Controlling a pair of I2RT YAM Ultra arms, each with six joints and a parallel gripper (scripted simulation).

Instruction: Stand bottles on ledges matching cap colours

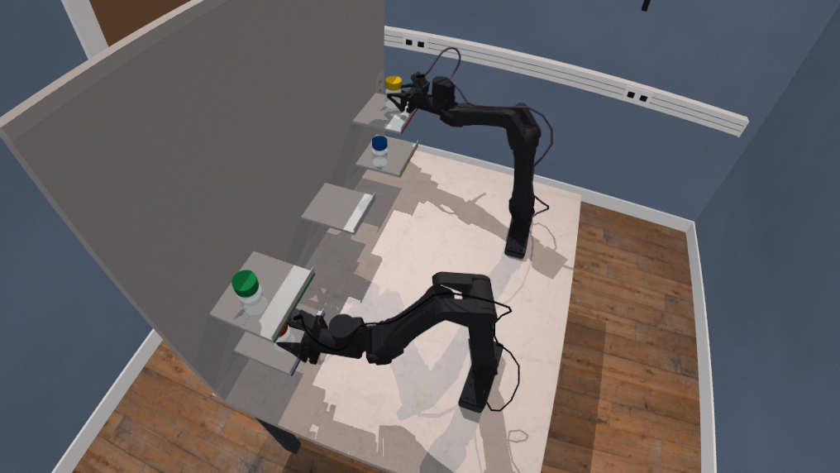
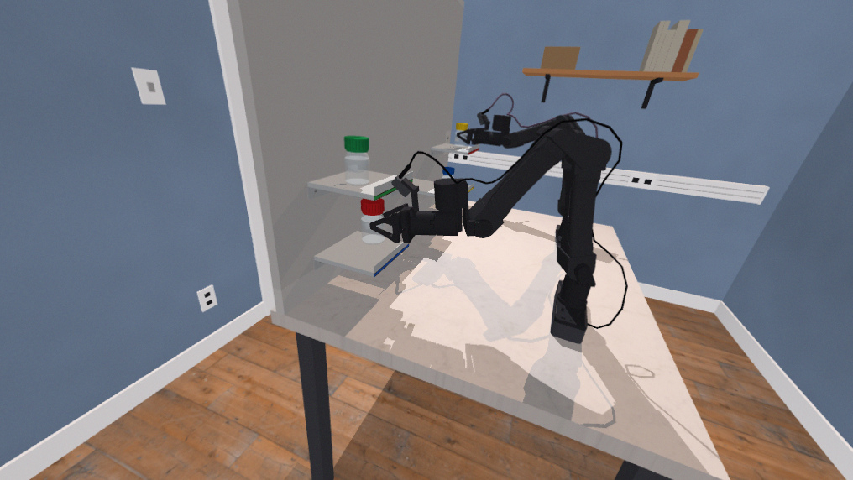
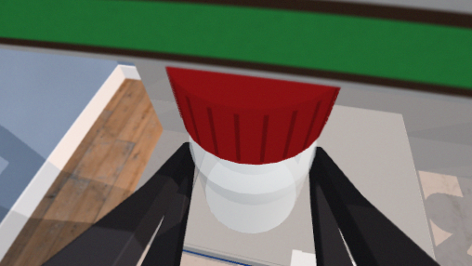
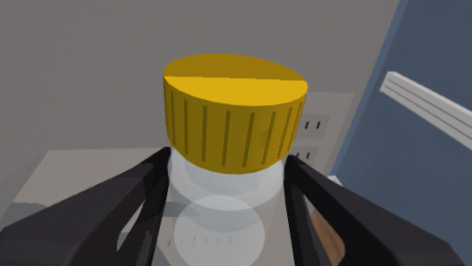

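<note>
My left gripper is now 13 cm below the green-capped bottle, 6 cm short of it and 1 cm to the left of it. From my left hand the other things lie so: blue-capped bottle (78 cm to the right, 7 cm ahead, 6 cm below); then grey wall panel (43 cm to the right, 23 cm above, 17 cm ahead); then red-capped bottle (1 cm ahead).
Now: the blue-capped bottle 1 cm ahead of my right hand, 10 cm to the left of it and 20 cm below it. Round my right hand: green-capped bottle (88 cm to the left, 1 cm below); then grey wall panel (11 cm ahead, 45 cm to the left, 9 cm above); then yellow-capped bottle (1 cm below).
</note>
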